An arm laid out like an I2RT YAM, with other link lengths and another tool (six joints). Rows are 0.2 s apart.
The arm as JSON. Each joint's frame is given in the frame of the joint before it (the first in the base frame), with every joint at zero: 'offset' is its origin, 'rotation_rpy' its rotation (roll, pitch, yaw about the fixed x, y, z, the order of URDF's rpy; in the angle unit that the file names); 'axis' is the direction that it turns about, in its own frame. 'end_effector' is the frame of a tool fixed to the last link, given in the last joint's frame.
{
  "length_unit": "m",
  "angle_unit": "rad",
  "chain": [
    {
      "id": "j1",
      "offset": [
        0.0,
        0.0,
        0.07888
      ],
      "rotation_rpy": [
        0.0,
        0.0,
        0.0
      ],
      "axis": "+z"
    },
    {
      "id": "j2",
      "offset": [
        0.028,
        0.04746,
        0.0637
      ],
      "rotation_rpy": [
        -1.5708,
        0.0,
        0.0
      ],
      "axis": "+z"
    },
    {
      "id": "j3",
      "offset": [
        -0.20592,
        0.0,
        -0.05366
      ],
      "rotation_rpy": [
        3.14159,
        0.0,
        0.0
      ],
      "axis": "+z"
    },
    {
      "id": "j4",
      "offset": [
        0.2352,
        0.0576,
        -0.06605
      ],
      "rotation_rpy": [
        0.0,
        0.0,
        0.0
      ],
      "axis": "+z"
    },
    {
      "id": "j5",
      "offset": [
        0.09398,
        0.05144,
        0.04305
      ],
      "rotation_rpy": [
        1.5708,
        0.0,
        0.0
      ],
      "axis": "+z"
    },
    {
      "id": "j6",
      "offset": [
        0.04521,
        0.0,
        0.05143
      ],
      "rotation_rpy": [
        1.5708,
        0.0,
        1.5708
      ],
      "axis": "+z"
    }
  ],
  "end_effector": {
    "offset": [
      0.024,
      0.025,
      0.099
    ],
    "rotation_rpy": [
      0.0,
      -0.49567,
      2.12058
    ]
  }
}
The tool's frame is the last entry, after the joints.
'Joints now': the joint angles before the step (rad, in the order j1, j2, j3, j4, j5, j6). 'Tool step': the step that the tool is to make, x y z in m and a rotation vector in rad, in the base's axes. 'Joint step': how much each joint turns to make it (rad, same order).
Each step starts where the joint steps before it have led.
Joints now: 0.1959 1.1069 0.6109 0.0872 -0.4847 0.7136
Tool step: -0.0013 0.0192 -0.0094 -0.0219 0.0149 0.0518
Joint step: 0.0581 0.0683 0.0262 0.0155 0.0132 -0.0156
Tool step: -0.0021 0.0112 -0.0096 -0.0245 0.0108 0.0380
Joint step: 0.0347 0.0473 0.0134 0.0068 0.0060 -0.0225
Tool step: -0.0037 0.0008 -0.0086 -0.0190 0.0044 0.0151
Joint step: 0.0068 0.0071 -0.0169 0.0049 0.0003 -0.0211
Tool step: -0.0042 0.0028 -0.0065 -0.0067 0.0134 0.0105
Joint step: 0.0115 0.0064 -0.0114 0.0022 0.0021 -0.0018
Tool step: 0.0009 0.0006 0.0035 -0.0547 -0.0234 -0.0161
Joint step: 0.0278 -0.0123 0.0226 -0.0441 0.0670 -0.0339
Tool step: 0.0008 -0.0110 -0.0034 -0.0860 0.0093 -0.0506
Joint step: 0.0082 -0.0088 0.0285 -0.0884 0.0903 -0.0398
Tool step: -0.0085 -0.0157 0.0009 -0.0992 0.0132 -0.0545
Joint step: 0.0114 -0.0607 0.0128 -0.1297 0.1039 -0.0388
